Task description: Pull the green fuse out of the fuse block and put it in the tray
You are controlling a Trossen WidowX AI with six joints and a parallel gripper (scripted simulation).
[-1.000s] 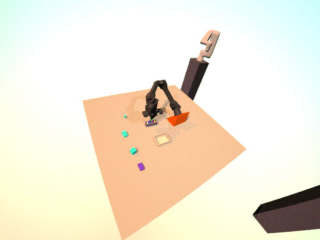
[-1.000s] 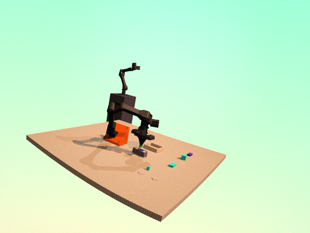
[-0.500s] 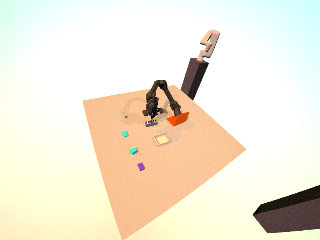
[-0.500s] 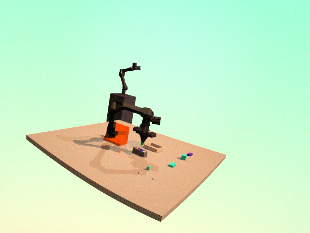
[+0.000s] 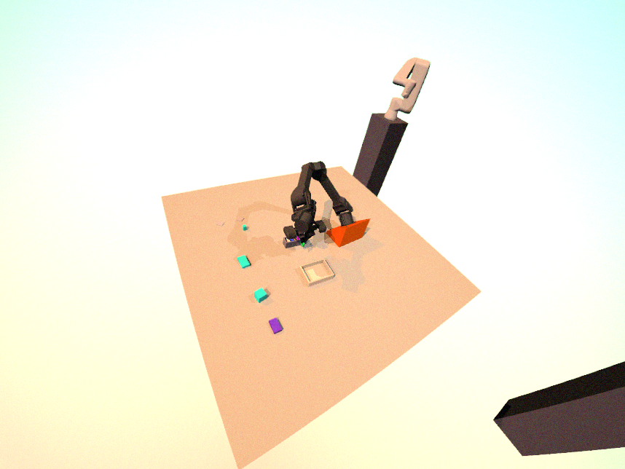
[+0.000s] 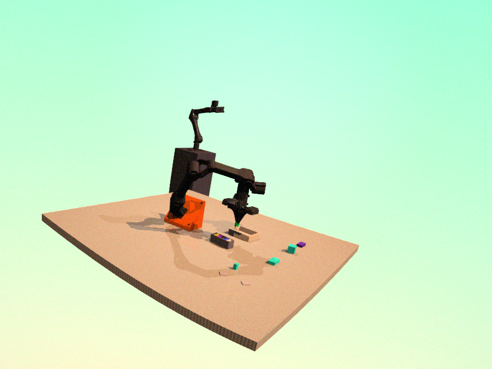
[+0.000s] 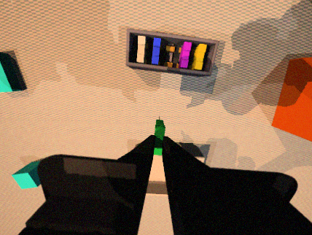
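My gripper tip is now 2 cm past the shallow tan tray, 12 cm to the right of it and 10 cm above it. Also, from my gripper tip: teal cube 19 cm ahead, 27 cm to the right, 9 cm below; then purple block 25 cm ahead, 27 cm to the left, 10 cm below.
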